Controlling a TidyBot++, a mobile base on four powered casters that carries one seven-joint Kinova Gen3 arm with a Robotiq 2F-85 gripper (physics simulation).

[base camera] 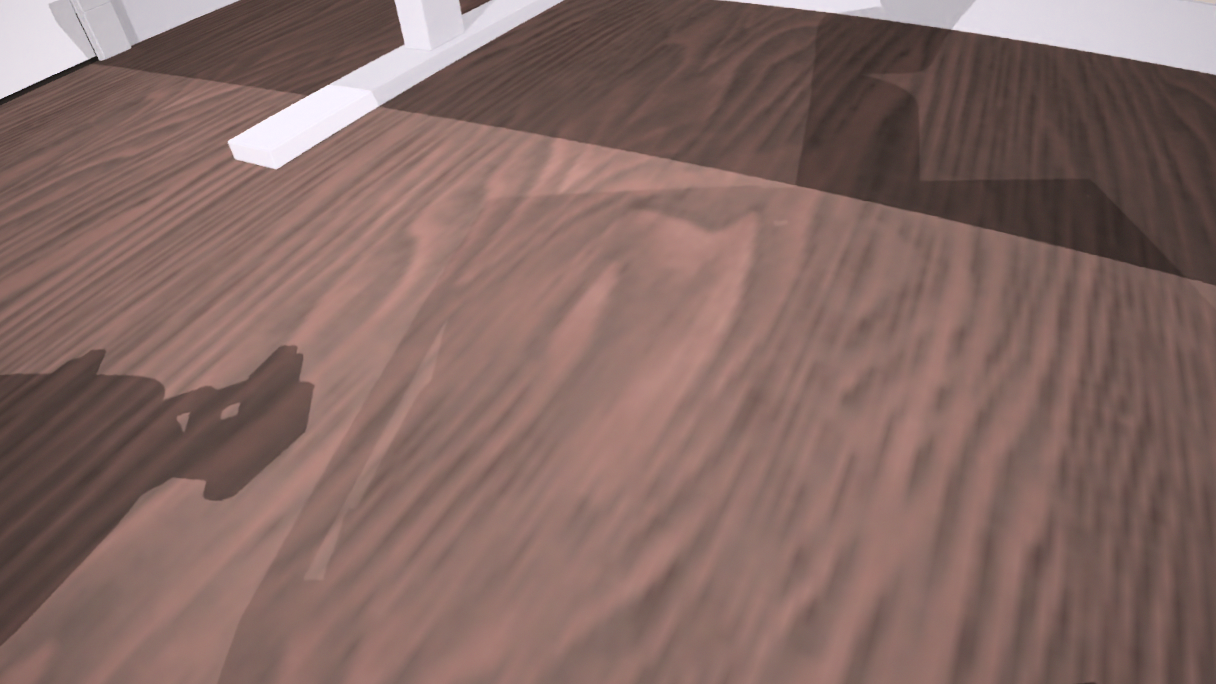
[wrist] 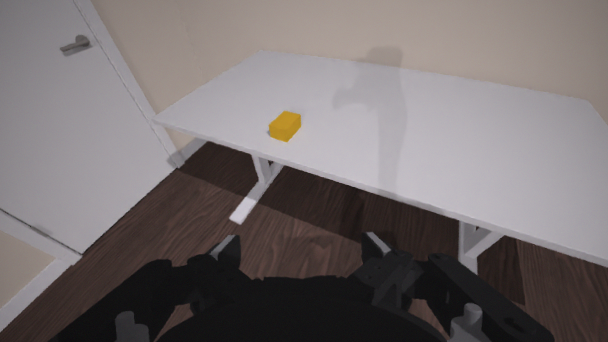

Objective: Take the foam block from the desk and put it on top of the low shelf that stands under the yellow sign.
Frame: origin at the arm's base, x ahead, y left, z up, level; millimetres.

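Seen in the pictures: gripper, fingertip midpoint: [wrist: 301, 247].
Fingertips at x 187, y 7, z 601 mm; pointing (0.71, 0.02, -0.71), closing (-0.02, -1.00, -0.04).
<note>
A point is followed by its place in that frame.
The foam block [wrist: 285, 126] @[x 664, y 53, z 369 mm], a yellow-orange box, lies on the white desk [wrist: 475, 145] @[x 582, y -503, z 323 mm] near its front edge, left of the middle in the wrist view. My gripper [wrist: 301, 247] @[x 187, y 7, z 601 mm] is open, with its two fingers wide apart at the bottom of the wrist view and nothing between them. The block is beyond the fingertips, above them in the picture and a little to the left, and the gripper does not touch it. The low shelf and the yellow sign do not show in either view.
A desk foot [base camera: 314, 114] [wrist: 243, 210] reaches out over the wooden floor on the left. A second desk leg [wrist: 468, 245] @[x 543, y -796, z -321 mm] stands at the right. A white door [wrist: 60, 125] @[x 981, y 1153, z 250 mm] with a handle is at the left. A beige wall [wrist: 310, 25] @[x 1384, y -66, z 465 mm] stands behind the desk.
</note>
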